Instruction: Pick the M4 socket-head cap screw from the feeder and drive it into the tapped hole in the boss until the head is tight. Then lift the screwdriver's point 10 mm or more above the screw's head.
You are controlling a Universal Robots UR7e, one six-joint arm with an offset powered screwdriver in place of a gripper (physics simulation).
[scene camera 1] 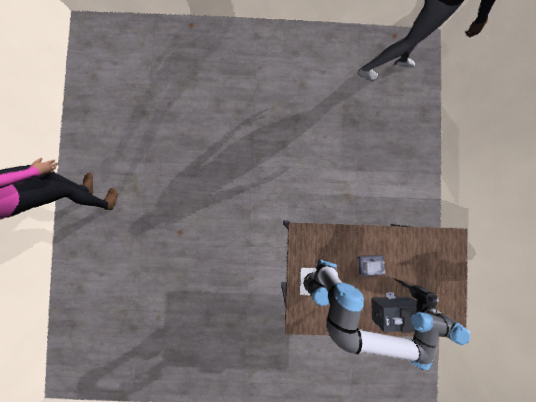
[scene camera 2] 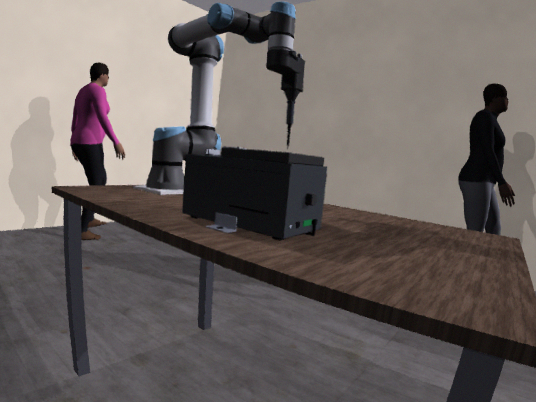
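Note:
The screwdriver point(scene camera 1: 397, 280) point(scene camera 2: 288, 143) points down. In scene camera 1 its tip shows beside the feeder, to the lower right of the grey workpiece point(scene camera 1: 372, 265). In scene camera 2 the tip shows just above the top outline of the dark box-shaped feeder point(scene camera 1: 380, 314) point(scene camera 2: 235, 192); its height over the table cannot be read exactly. A small light-coloured part point(scene camera 1: 397, 321) point(scene camera 2: 213, 151) sits at the feeder's top. The workpiece is hidden in scene camera 2. The M4 screw, the boss and its tapped hole are too small to make out, so whether the bit carries a screw cannot be told.
The arm stands on a white base plate point(scene camera 1: 304, 288) point(scene camera 2: 150, 189) at one end of the wooden table point(scene camera 1: 325, 240) point(scene camera 2: 400, 260). Small metal brackets point(scene camera 1: 390, 295) point(scene camera 2: 226, 222) stand beside the feeder. Two people point(scene camera 1: 7, 200) point(scene camera 2: 90, 117) point(scene camera 1: 425, 27) point(scene camera 2: 482, 150) stand away from the table.

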